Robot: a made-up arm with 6 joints.
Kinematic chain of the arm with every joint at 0, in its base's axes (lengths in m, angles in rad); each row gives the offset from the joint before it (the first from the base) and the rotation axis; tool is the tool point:
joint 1: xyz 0 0 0.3 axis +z
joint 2: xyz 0 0 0 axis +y
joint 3: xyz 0 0 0.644 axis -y
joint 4: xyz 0 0 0 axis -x
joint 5: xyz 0.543 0 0 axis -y
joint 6: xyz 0 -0.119 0 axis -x
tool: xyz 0 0 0
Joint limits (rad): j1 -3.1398..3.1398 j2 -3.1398..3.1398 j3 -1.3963..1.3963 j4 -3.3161..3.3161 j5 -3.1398..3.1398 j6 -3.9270..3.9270
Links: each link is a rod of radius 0.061 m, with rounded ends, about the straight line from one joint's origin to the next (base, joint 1, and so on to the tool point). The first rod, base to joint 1, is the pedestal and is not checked.
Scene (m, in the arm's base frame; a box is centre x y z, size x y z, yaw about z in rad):
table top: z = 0
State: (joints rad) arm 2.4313 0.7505 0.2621 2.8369 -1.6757 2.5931
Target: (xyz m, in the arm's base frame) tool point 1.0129 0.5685 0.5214
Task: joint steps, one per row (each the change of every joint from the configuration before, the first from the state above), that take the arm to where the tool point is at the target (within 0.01 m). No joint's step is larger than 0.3 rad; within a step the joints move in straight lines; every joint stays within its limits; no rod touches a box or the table.
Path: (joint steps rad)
1: -0.2858 0.0706 0.1251 -0.0511 0.0000 0.0000
2: -0.2858 0.0706 0.1252 -0.0510 0.0000 0.0000
3: -0.2859 0.0705 0.1251 -0.0511 0.0000 0.0000
4: -0.2858 0.0706 0.1252 -0.0510 0.0000 0.0000
5: -0.2858 0.0706 0.1251 -0.0511 0.0000 0.0000
6: -0.2858 0.0706 0.1251 -0.0510 0.0000 0.0000
7: -0.2858 0.0706 0.1252 -0.0511 0.0000 0.0000

